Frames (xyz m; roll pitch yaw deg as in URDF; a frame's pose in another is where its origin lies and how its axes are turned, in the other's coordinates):
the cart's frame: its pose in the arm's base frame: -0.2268 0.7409 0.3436 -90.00 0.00 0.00
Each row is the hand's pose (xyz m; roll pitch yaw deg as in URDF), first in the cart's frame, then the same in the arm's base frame.
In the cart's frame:
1: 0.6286 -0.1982 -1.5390 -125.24 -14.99 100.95
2: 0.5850 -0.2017 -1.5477 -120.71 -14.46 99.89
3: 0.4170 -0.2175 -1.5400 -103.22 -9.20 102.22
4: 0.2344 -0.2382 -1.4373 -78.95 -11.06 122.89
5: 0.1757 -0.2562 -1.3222 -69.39 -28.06 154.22
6: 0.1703 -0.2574 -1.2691 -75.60 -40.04 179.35
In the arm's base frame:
1: 0.4018 -0.7981 0.5418 -88.44 71.51 125.35
2: 0.3582 -0.8068 0.5453 -85.79 72.54 123.67
3: 0.1902 -0.7991 0.5611 -49.66 74.75 142.58
4: 0.0076 -0.6964 0.5818 -5.47 55.50 160.20
5: -0.0511 -0.5813 0.5998 7.81 22.57 149.38
6: -0.0565 -0.5282 0.6010 13.98 0.50 139.96

